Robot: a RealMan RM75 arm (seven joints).
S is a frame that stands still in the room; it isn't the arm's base.
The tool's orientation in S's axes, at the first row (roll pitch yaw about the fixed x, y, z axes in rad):
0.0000 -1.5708 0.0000
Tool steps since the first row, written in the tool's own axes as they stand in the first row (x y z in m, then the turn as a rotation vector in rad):
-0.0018 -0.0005 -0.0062 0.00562 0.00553 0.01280
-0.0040 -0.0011 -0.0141 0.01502 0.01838 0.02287
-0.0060 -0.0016 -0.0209 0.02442 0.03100 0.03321
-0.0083 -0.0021 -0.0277 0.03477 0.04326 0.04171
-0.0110 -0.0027 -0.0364 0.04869 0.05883 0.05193
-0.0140 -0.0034 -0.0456 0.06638 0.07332 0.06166
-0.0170 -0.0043 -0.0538 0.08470 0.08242 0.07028
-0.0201 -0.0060 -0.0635 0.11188 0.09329 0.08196
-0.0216 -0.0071 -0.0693 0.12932 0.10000 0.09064
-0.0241 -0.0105 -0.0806 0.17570 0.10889 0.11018
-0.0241 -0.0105 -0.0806 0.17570 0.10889 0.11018
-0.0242 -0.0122 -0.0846 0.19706 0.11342 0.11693
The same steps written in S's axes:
0.0062 -0.0005 -0.0018 -0.01280 0.00553 0.00562
0.0141 -0.0011 -0.0040 -0.02287 0.01838 0.01502
0.0209 -0.0016 -0.0060 -0.03321 0.03100 0.02442
0.0277 -0.0021 -0.0083 -0.04171 0.04326 0.03477
0.0364 -0.0027 -0.0110 -0.05193 0.05883 0.04869
0.0456 -0.0034 -0.0140 -0.06166 0.07332 0.06638
0.0538 -0.0043 -0.0170 -0.07028 0.08242 0.08470
0.0635 -0.0060 -0.0201 -0.08196 0.09329 0.11188
0.0693 -0.0071 -0.0216 -0.09064 0.10000 0.12932
0.0806 -0.0105 -0.0241 -0.11018 0.10889 0.17570
0.0806 -0.0105 -0.0241 -0.11018 0.10889 0.17570
0.0846 -0.0122 -0.0242 -0.11693 0.11342 0.19706

